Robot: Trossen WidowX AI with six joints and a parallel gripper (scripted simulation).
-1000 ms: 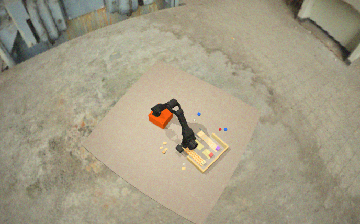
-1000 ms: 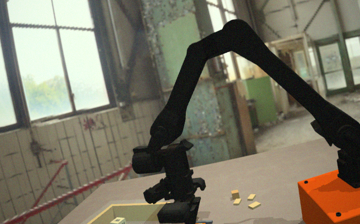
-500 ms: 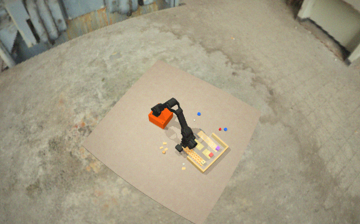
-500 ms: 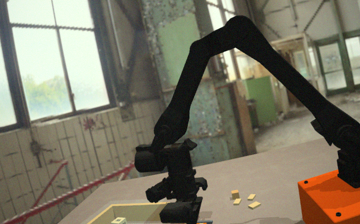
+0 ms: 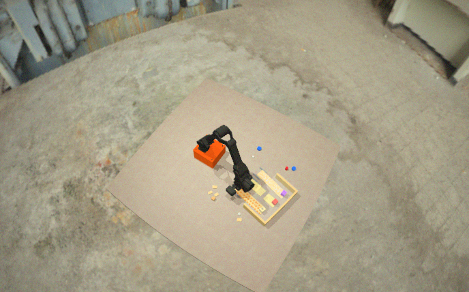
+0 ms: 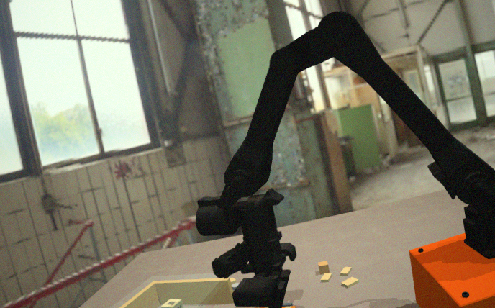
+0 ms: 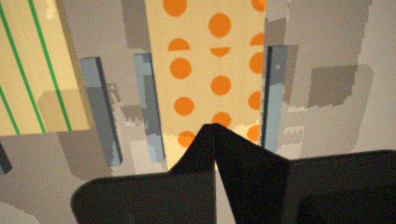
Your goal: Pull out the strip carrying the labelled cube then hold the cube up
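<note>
The dotted strip is 10 cm ahead of my gripper tip and 3 cm to the right of it.
</note>
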